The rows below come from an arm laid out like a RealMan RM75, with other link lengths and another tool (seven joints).
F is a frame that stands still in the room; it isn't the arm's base.
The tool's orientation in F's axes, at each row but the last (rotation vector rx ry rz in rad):
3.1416 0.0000 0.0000
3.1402 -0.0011 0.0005
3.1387 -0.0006 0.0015
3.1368 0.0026 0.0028
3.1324 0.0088 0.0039
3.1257 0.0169 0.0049
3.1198 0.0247 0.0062
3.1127 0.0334 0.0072
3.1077 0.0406 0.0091
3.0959 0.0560 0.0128
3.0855 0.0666 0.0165
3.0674 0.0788 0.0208
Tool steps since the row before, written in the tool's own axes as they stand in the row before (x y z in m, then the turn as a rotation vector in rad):
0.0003 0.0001 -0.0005 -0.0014 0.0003 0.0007
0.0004 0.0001 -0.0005 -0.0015 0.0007 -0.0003
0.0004 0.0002 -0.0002 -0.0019 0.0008 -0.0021
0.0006 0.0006 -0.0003 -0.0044 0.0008 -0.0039
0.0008 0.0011 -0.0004 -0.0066 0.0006 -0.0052
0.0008 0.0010 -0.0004 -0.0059 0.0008 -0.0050
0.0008 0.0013 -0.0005 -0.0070 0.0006 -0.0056
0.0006 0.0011 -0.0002 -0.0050 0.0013 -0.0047
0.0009 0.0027 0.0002 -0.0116 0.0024 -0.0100
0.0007 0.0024 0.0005 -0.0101 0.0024 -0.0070
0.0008 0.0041 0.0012 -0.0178 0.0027 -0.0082
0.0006 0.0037 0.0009 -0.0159 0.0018 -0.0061
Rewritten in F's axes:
0.0003 -0.0001 0.0005 -0.0014 -0.0003 -0.0007
0.0004 -0.0001 0.0005 -0.0015 -0.0007 0.0003
0.0004 -0.0002 0.0002 -0.0019 -0.0008 0.0021
0.0006 -0.0006 0.0003 -0.0044 -0.0008 0.0039
0.0008 -0.0011 0.0004 -0.0066 -0.0006 0.0052
0.0008 -0.0010 0.0004 -0.0059 -0.0008 0.0050
0.0008 -0.0013 0.0005 -0.0070 -0.0006 0.0056
0.0006 -0.0011 0.0002 -0.0050 -0.0013 0.0047
0.0010 -0.0027 -0.0001 -0.0116 -0.0024 0.0100
0.0008 -0.0024 -0.0004 -0.0101 -0.0024 0.0070
0.0010 -0.0041 -0.0010 -0.0178 -0.0030 0.0082
0.0008 -0.0037 -0.0006 -0.0159 -0.0022 0.0060

